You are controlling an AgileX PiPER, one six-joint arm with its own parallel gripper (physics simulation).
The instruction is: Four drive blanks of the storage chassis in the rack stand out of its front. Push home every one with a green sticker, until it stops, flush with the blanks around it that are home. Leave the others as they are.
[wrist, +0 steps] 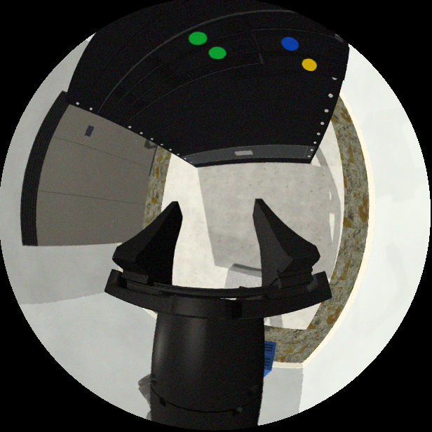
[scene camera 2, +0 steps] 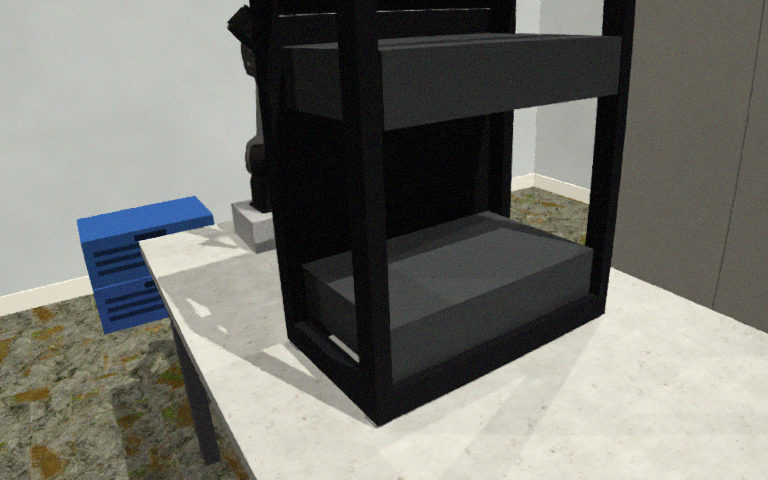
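Observation:
The rack (scene camera 2: 369, 226) (wrist: 330, 117) stands on the table; scene camera 2 sees it from behind, so its front is hidden there. In the wrist view its dark front fills the top. Two green stickers (wrist: 198, 38) (wrist: 217, 53) sit close together at the upper middle. A blue sticker (wrist: 290, 44) and a yellow sticker (wrist: 309, 65) sit farther right. The edges of the blanks are too dark to tell how far each stands out. My gripper (wrist: 216, 207) is open, with nothing between its fingers, apart from the rack front. The gripper does not show in scene camera 2.
The white table (scene camera 2: 679, 367) (wrist: 240, 200) carries the rack and the arm's pale base block (scene camera 2: 249, 226). Grey chassis boxes (scene camera 2: 487, 277) (scene camera 2: 498, 73) sit in the rack. A blue cabinet (scene camera 2: 147, 220) (wrist: 269, 355) stands beyond the table edge. A grey-brown cabinet (wrist: 90, 175) stands at the left in the wrist view.

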